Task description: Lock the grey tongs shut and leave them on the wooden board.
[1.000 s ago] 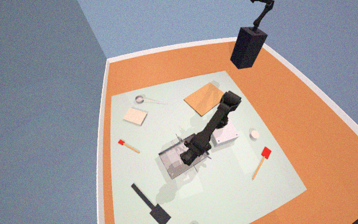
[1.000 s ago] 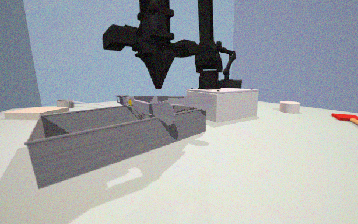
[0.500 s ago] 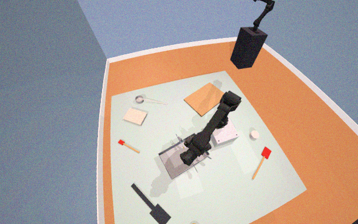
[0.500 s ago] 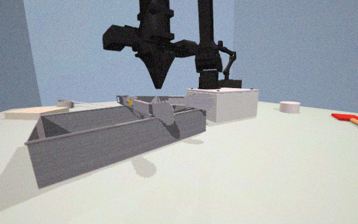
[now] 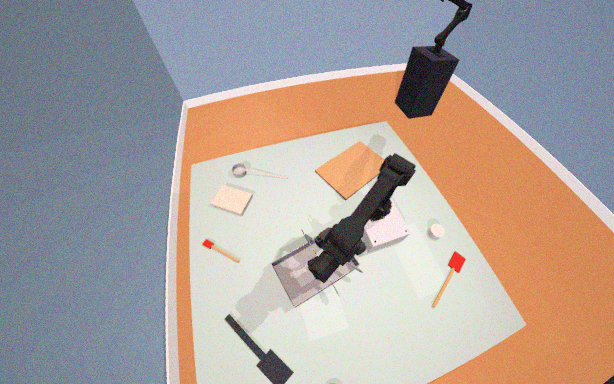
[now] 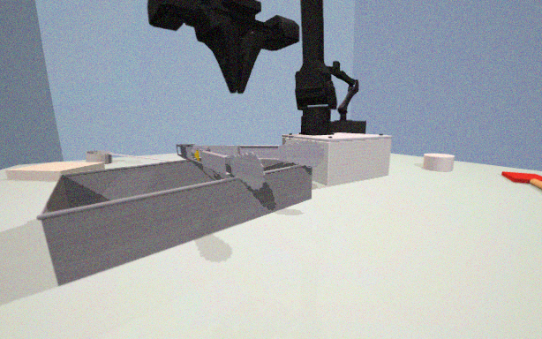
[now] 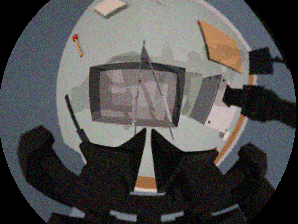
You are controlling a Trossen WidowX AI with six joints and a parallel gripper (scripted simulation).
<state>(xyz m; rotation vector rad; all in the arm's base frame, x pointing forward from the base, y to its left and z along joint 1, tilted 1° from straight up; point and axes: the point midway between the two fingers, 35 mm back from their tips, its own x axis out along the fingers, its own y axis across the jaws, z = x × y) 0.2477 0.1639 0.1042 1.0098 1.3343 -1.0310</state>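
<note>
Now: gripper tip 60 mm short of the grey roasting tin, 30 mm to the left of it and 130 mm above it. Also, from my gripper tip: wooden board: 290 mm behind, 490 mm to the right, 150 mm below; then white puck: 530 mm behind, 20 mm to the right, 140 mm below; then black spatula: 340 mm ahead, 220 mm to the left, 160 mm below.
</note>
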